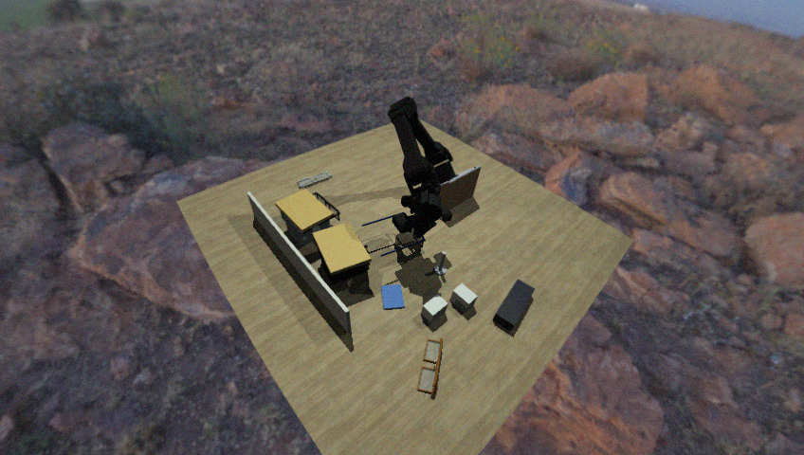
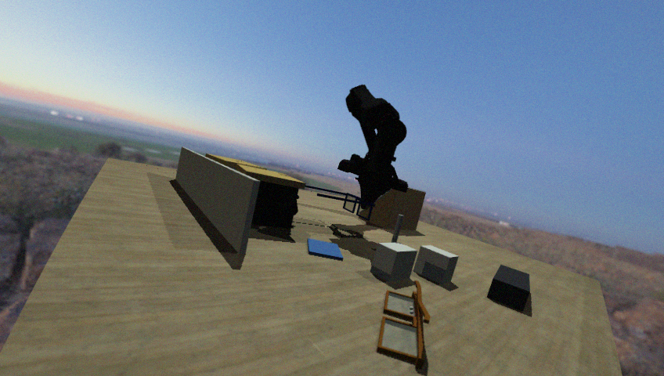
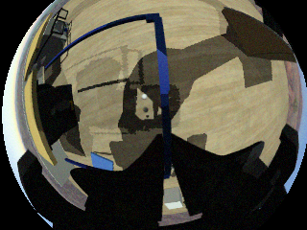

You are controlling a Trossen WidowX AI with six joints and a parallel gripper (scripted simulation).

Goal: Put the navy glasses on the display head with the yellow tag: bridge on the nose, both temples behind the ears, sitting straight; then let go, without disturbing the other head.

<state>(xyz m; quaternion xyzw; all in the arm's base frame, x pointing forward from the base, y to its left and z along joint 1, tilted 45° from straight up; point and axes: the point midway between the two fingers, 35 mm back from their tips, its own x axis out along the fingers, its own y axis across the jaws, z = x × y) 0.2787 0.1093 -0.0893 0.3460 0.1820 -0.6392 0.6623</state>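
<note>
My gripper tip is now 1 cm past the grey post, 11 cm to the right of it and 5 cm above it. Round my gripper tip: blue pad (18 cm ahead, 9 cm to the left, 7 cm below); black box (9 cm behind, 34 cm to the left, 5 cm below); long white wall (35 cm ahead, 19 cm to the right, 2 cm below).
</note>
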